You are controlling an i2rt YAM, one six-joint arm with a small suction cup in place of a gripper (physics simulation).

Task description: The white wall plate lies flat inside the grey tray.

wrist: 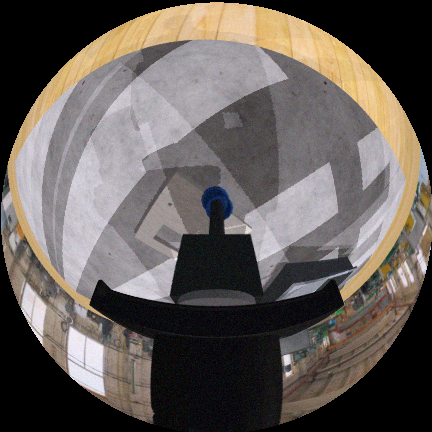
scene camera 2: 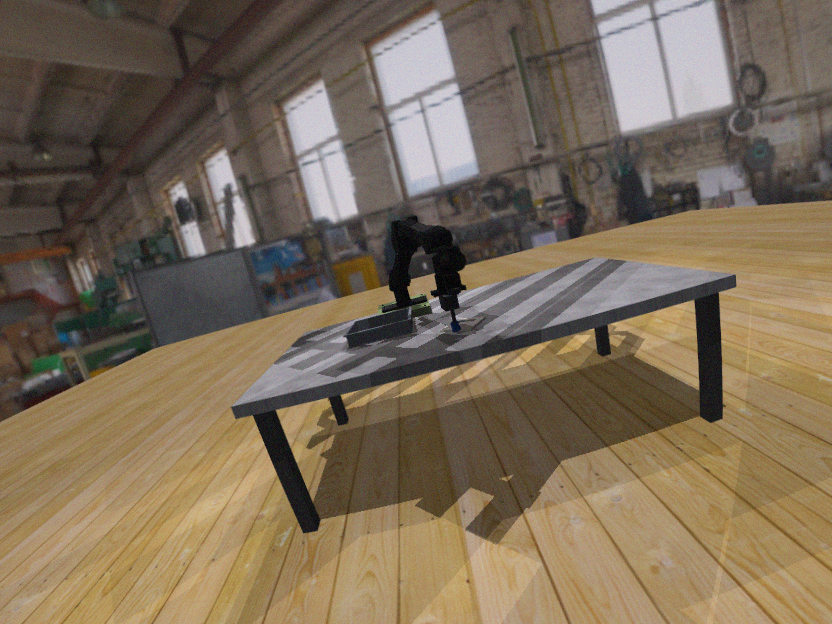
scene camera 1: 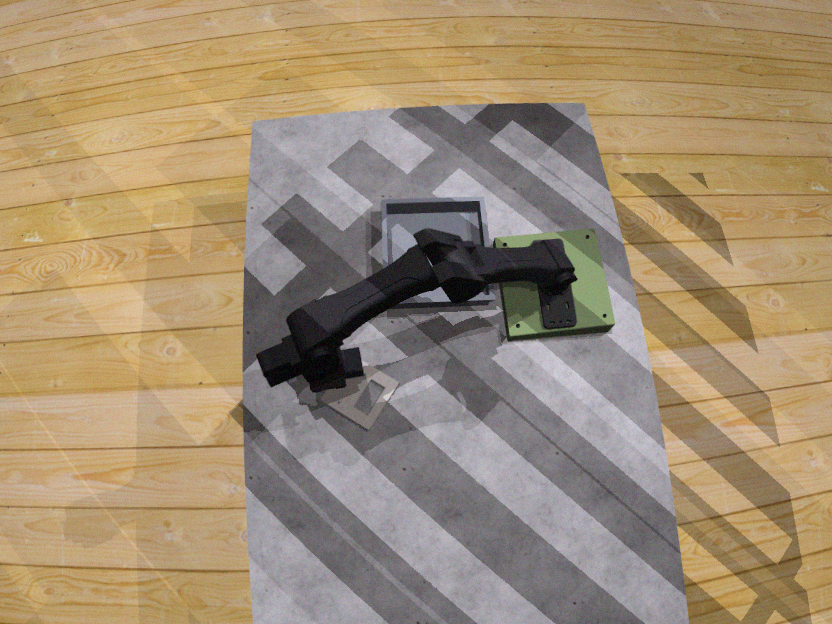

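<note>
The white wall plate (scene camera 1: 389, 389) (scene camera 2: 474, 322) (wrist: 181, 201), a thin square frame with a rectangular opening, lies flat on the patterned table in front of the arm's wrist. My blue suction cup (wrist: 217, 201) (scene camera 2: 455, 326) is down at the plate's far edge and appears to rest on it. The arm's head hides the cup in the overhead view. The grey tray (scene camera 1: 432, 207) (scene camera 2: 377, 331) (wrist: 306, 273) stands apart from the plate, behind the arm's elbow, with nothing showing in the part of it that I can see.
The arm stands on a green base plate (scene camera 1: 587, 266) (scene camera 2: 421, 310) right of the tray. The table (scene camera 1: 476, 495) has a grey striped top, and a wooden floor surrounds it.
</note>
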